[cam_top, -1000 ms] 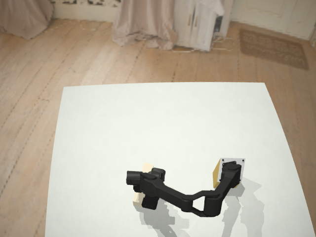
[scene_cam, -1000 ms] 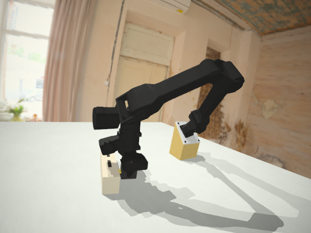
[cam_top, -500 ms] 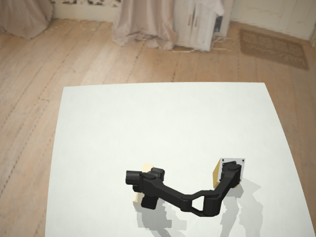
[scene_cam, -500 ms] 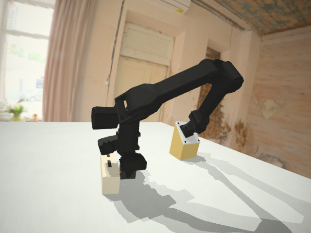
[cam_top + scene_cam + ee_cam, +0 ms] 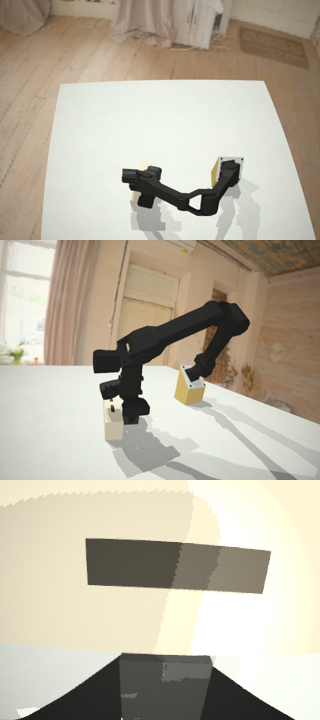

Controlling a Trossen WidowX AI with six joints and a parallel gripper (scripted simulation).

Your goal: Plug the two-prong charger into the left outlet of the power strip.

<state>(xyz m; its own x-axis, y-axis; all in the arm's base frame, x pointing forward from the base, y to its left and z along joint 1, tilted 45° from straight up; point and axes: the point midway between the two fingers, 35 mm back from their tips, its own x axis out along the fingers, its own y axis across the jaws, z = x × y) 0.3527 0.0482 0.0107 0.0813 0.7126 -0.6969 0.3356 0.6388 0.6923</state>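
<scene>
Right now my gripper tip is 1 cm to the left of the dark grey charger, 1 cm below it and 1 cm short of it.
</scene>
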